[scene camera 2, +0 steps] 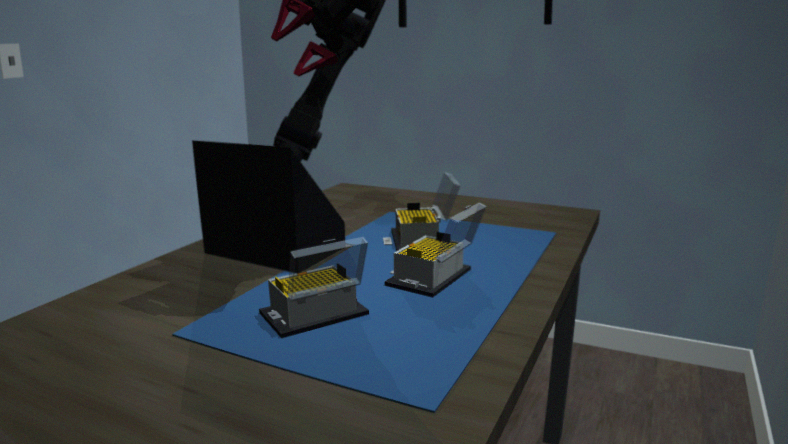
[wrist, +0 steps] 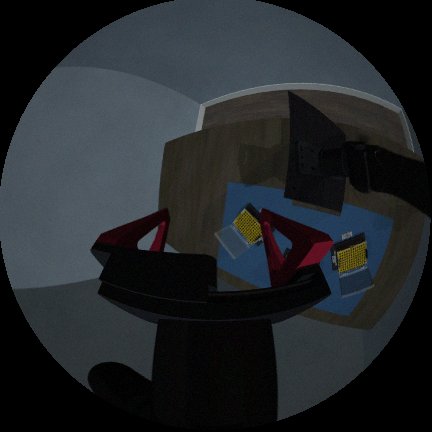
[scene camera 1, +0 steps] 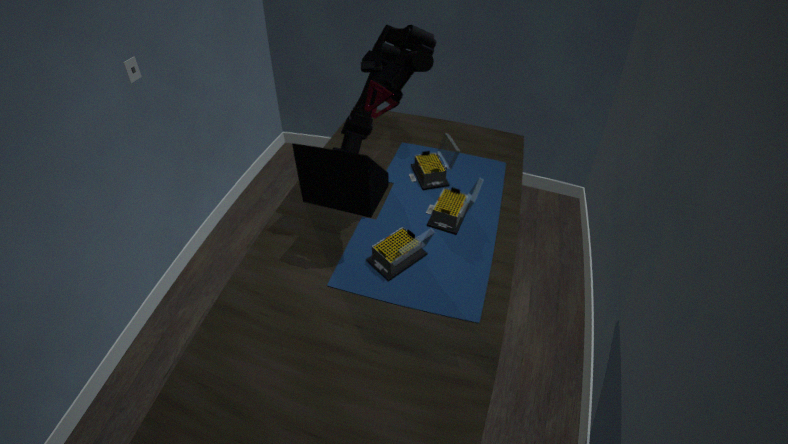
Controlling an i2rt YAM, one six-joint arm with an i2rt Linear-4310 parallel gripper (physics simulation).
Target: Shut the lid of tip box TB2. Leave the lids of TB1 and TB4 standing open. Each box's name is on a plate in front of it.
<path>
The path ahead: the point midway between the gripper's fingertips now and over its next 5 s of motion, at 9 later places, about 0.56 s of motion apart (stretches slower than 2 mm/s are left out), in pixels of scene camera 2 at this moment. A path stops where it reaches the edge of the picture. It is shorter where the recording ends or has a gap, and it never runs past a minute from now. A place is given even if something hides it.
My gripper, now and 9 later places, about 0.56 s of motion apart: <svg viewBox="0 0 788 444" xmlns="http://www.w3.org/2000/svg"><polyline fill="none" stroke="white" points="285,57 285,57 286,59 287,58 288,59 321,84 360,119 357,118 358,119 360,120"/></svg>
</path>
